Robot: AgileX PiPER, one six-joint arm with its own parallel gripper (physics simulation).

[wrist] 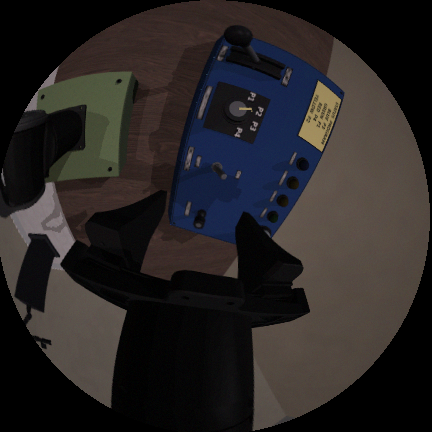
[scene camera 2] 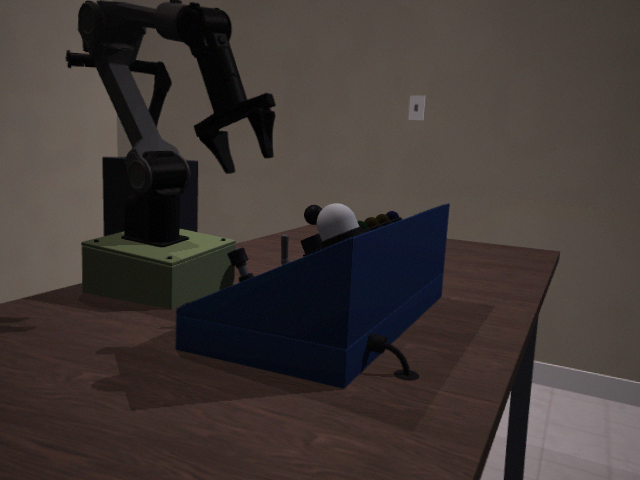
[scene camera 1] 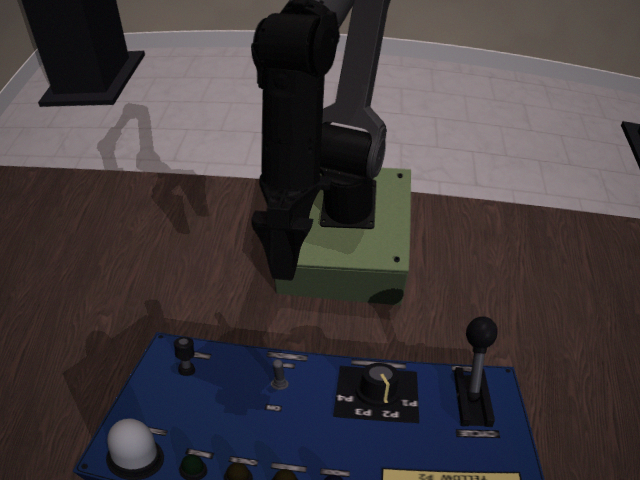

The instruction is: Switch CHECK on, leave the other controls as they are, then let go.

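Observation:
The CHECK switch, a small grey metal toggle point(scene camera 1: 278, 373) point(scene camera 2: 284, 249) point(wrist: 219, 171), stands on the blue sloped panel point(scene camera 1: 310, 434) point(scene camera 2: 398, 263) point(wrist: 270, 135). In the wrist view its tip leans toward the ON label point(wrist: 238, 174), away from the OFF label point(wrist: 198, 161). In scene camera 2 it stands nearly upright, while the black plunger knob beside it tilts toward the robot. My gripper point(scene camera 1: 283, 275) point(scene camera 2: 249, 164) point(wrist: 202, 209) is open with nothing between its fingers. It hangs well above and back from the panel, on the robot's side, apart from the toggle.
The black plunger knob point(scene camera 1: 184, 348) point(scene camera 2: 238, 256) point(wrist: 200, 218), the program dial point(scene camera 1: 379, 382) point(wrist: 237, 109) with its line near P2, and the black ball lever point(scene camera 1: 481, 333) point(scene camera 2: 313, 214) point(wrist: 238, 36) rise from the panel. A white dome point(scene camera 1: 131, 444) point(scene camera 2: 337, 222) and dark lamps sit along its far side.

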